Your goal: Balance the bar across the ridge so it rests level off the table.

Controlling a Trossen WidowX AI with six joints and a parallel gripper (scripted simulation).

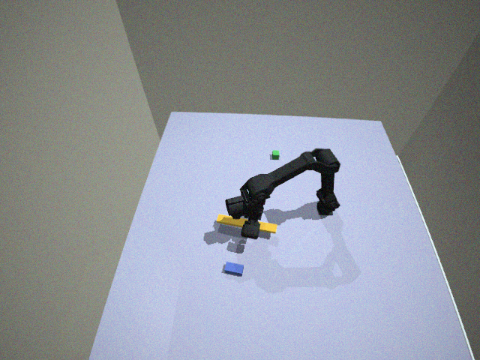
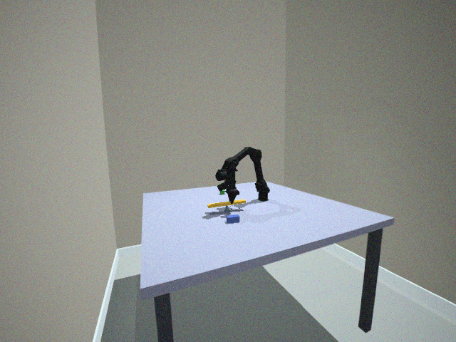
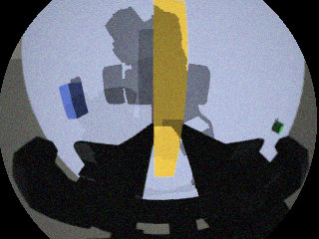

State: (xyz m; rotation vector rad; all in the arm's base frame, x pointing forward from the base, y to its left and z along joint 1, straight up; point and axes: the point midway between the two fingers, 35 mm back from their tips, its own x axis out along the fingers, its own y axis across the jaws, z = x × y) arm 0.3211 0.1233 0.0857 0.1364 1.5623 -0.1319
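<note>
Right now my gripper tip is 3 cm short of the bar. The rest, counted from my gripper tip: small green cube (43 cm to the right, 10 cm behind, 3 cm below); blue block (17 cm to the left, 7 cm ahead, 3 cm below).
</note>
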